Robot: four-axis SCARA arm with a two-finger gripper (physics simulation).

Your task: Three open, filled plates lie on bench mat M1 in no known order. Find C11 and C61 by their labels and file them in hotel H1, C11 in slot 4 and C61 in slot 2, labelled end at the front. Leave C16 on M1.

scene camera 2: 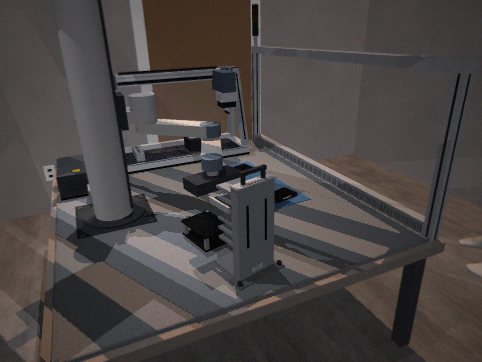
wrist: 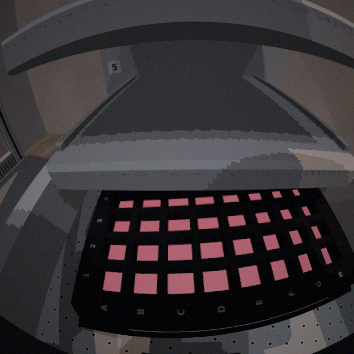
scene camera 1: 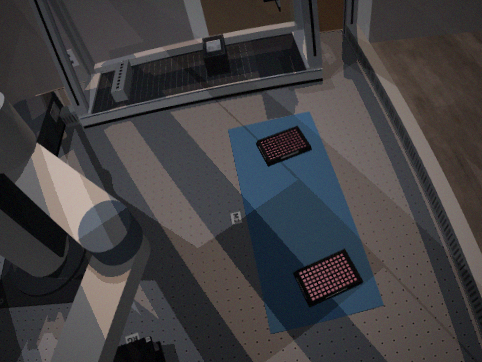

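Seen in the pictures: arm's base, link origin: [scene camera 2: 115, 216] [scene camera 1: 49, 254].
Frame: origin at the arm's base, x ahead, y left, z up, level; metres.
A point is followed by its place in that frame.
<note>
The gripper [scene camera 2: 214, 185] is shut on a black plate with pink-filled wells [wrist: 180, 252] {x 0.333, y -0.483, z 0.223 m}. It stands at the front of the grey hotel H1 [scene camera 2: 254, 225] {x 0.350, y -0.630, z 0.188 m}, high up. In the wrist view the held plate's far rows are hidden under a hotel shelf [wrist: 200, 181] {x 0.330, y -0.493, z 0.243 m}; above that shelf is a "5" tag. The plate looks level, its row letters towards the camera. Its code label and the fingertips do not show. Two other filled plates [scene camera 1: 284, 145] {x 0.679, y 0.199, z 0.029 m} [scene camera 1: 327, 277] {x 0.705, y -0.179, z 0.029 m} lie apart at opposite ends of the blue mat M1 [scene camera 1: 320, 215] [scene camera 2: 300, 199] {x 0.750, y -0.272, z 0.017 m}; their codes are unreadable.
A low black stand [scene camera 2: 202, 227] {x 0.267, y -0.378, z 0.073 m} [scene camera 1: 140, 352] {x 0.308, y -0.294, z 0.073 m} is beside the hotel's front. The arm's thick column [scene camera 2: 92, 125] {x -0.023, y -0.072, z 0.413 m} rises at the left. A gantry frame [scene camera 1: 200, 97] {x 0.461, y 0.450, z 0.034 m} with a rack [scene camera 1: 121, 82] {x 0.216, y 0.524, z 0.107 m} and a dark block [scene camera 1: 216, 56] {x 0.535, y 0.516, z 0.129 m} stands behind the mat. A guard frame [scene camera 2: 447, 150] {x 1.004, y -0.718, z 0.342 m} lines the right edge.
</note>
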